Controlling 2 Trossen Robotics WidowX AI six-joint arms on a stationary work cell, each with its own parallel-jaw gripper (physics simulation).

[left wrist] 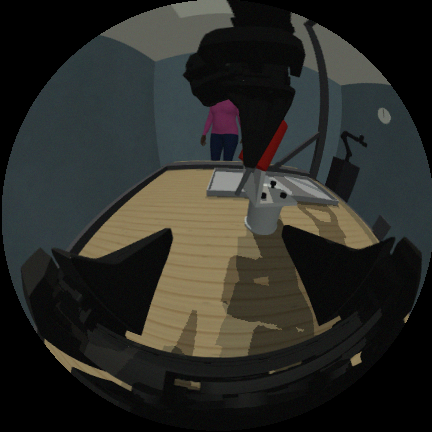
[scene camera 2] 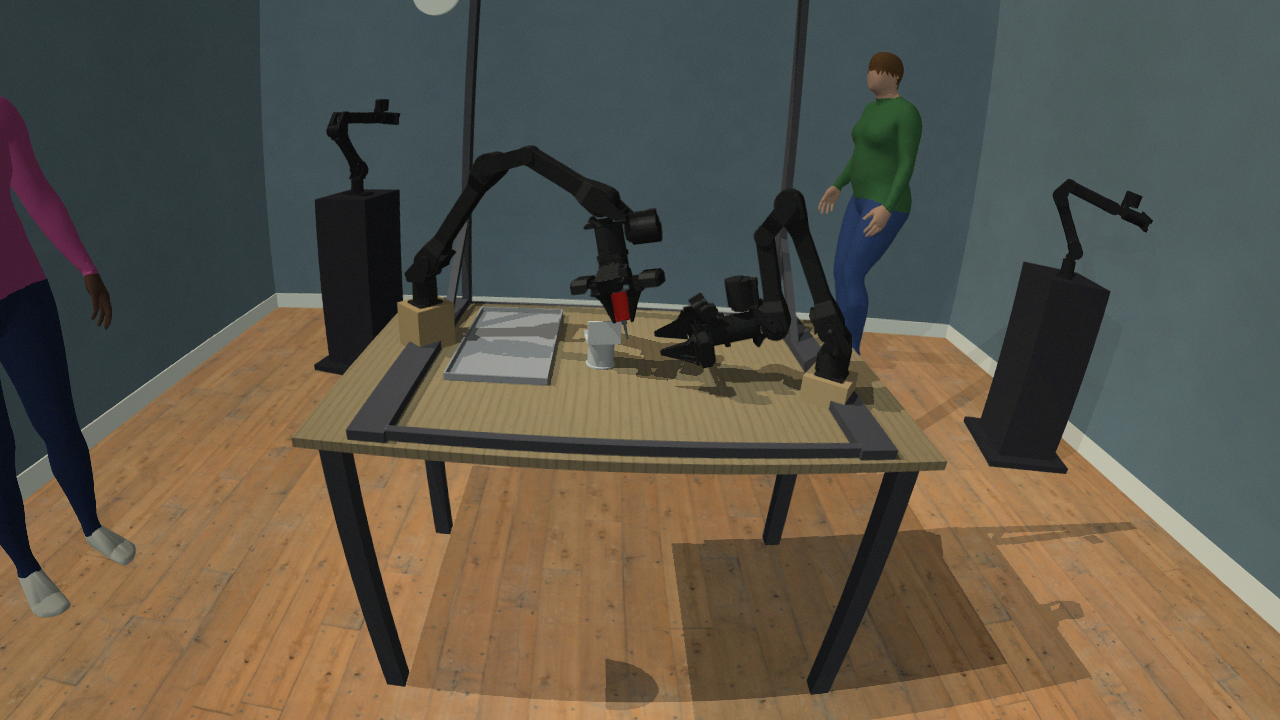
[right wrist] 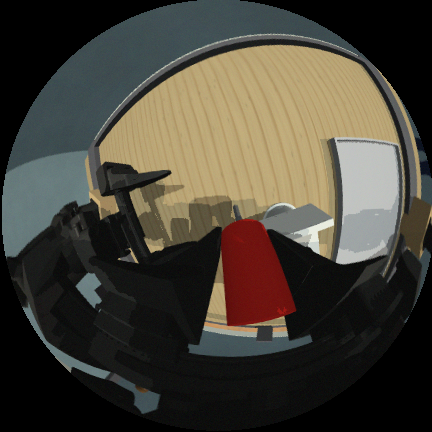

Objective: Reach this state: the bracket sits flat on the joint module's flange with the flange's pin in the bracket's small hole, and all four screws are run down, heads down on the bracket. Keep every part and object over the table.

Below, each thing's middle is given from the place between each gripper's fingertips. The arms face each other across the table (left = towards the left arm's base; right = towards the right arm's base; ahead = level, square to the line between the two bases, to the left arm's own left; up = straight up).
Right now my left hand is 20 mm past the red-handled screwdriver (right wrist: 255,289), 80 mm to the left of it and 50 mm below it. Also, from my left hand: white bracket (scene camera 2: 599,332) (40 mm behind, 120 mm to the right); grey joint module (left wrist: 262,220) (40 mm behind, 120 mm to the right, 50 mm below); shallow grey tray (scene camera 2: 501,343) (80 mm behind, 350 mm to the right, 80 mm below).
Right now my right hand is 50 mm to the left of the white bracket, 30 mm past it and 30 mm above it. Also, from my right hand: red-handled screwdriver 20 mm above, 10 mm to the right, 10 mm behind; then grey joint module 80 mm below, 50 mm to the right, 30 mm behind; then shallow grey tray 280 mm to the right, 110 mm below, 70 mm behind.
